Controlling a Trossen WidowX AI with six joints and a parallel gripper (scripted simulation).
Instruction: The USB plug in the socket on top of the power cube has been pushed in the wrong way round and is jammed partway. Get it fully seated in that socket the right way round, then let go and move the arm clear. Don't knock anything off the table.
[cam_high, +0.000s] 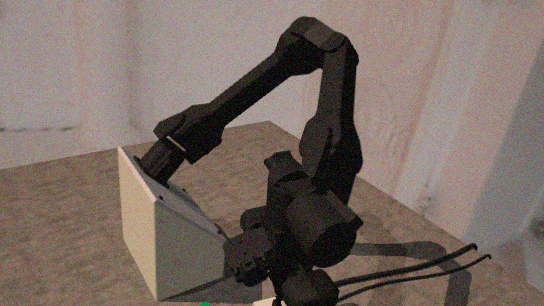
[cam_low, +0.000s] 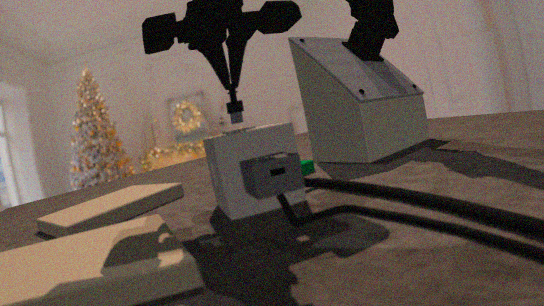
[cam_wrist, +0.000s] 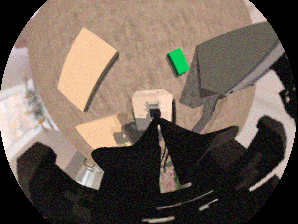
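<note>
My gripper tip is now 2 cm above the black USB plug. The rest, counted from my gripper tip: green block (10 cm behind, 8 cm to the right, 12 cm below).
</note>
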